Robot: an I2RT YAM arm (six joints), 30 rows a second.
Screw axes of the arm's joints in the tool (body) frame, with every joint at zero. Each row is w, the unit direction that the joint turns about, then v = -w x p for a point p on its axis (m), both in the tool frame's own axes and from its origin. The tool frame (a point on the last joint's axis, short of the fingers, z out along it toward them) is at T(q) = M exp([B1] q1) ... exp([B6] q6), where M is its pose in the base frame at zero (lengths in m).
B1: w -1 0 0 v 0 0.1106 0
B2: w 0 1 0 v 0.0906 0 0.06
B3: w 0 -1 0 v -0.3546 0 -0.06
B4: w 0 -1 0 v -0.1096 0 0
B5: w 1 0 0 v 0 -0.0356 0
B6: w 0 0 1 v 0 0 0
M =
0 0 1 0.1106
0 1 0 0
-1 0 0 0.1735
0 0 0 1
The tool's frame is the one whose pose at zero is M.
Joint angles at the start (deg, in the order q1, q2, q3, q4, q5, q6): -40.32 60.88 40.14 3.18 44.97 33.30
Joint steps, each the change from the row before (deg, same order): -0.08 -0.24 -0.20 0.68 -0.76 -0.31; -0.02 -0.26 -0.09 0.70 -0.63 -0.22; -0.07 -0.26 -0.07 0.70 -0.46 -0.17; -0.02 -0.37 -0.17 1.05 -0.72 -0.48; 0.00 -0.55 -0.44 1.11 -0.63 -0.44; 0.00 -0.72 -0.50 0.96 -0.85 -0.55; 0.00 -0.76 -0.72 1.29 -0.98 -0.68
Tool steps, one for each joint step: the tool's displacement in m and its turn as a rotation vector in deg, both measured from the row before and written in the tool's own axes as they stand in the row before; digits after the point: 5 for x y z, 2 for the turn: -0.00070 0.00004 -0.00036 -0.84 -0.04 0.21; -0.00135 0.00046 -0.00064 -0.85 -0.19 0.39; -0.00161 0.00030 -0.00054 -0.67 -0.32 0.45; -0.00185 0.00054 -0.00094 -1.08 -0.40 0.37; -0.00119 -0.00030 -0.00140 -1.01 -0.44 0.38; -0.00124 -0.00059 -0.00189 -1.19 -0.31 0.23; -0.00067 -0.00087 -0.00196 -1.36 -0.37 0.18
